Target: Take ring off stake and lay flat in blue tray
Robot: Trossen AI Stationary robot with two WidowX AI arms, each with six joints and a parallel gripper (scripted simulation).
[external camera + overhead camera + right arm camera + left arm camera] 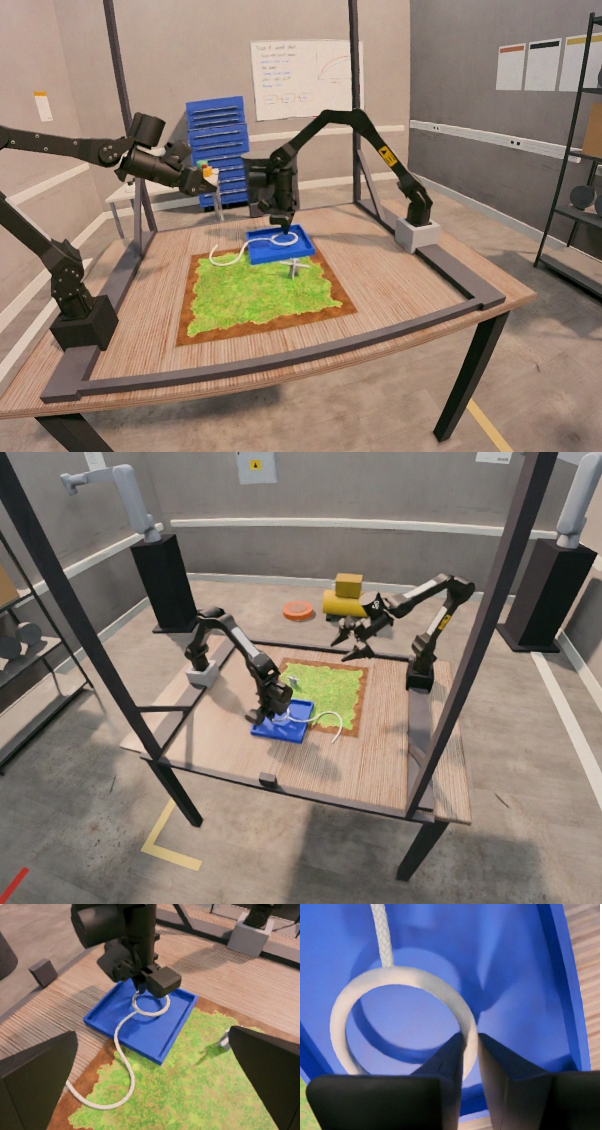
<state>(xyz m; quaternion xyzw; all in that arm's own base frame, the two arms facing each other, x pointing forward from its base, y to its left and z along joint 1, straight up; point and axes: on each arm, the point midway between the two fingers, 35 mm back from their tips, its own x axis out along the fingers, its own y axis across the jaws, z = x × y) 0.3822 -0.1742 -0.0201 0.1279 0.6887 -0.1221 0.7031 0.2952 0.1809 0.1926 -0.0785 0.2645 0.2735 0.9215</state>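
The white ring is 3 cm below my left hand, 3 cm ahead of it and 2 cm to the right of it. Round my left hand: grey stake (21 cm ahead, 6 cm to the right, 3 cm below); then blue tray (5 cm below, 4 cm to the right, 2 cm ahead); then green mat (18 cm ahead, 15 cm to the right, 7 cm below).
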